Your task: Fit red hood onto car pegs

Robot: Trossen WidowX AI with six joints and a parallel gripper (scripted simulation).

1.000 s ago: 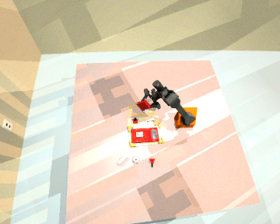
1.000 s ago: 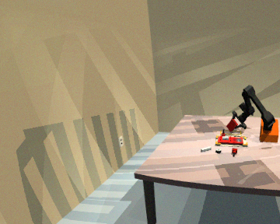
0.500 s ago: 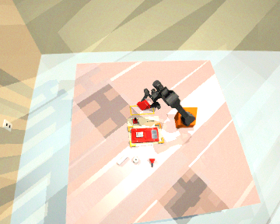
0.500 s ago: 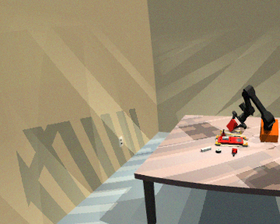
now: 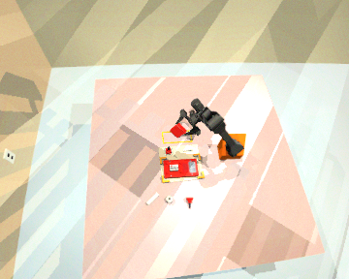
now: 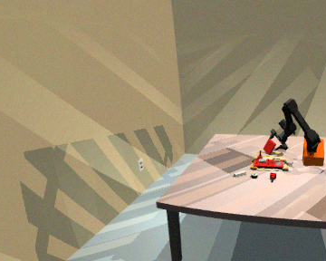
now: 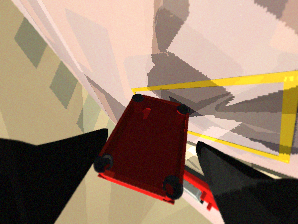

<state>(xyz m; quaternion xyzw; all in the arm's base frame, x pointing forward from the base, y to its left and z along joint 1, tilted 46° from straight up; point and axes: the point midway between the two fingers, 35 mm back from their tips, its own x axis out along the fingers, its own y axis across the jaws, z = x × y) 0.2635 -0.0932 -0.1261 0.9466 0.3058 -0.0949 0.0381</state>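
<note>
The red hood is 1 cm to the left of my gripper tip and 1 cm ahead of it. Round my gripper tip: wheel (41 cm to the left, 10 cm ahead, 5 cm below); then jig (21 cm to the left, 5 cm below, 1 cm ahead); then grey engine block (24 cm to the left, 5 cm ahead, 4 cm below).
</note>
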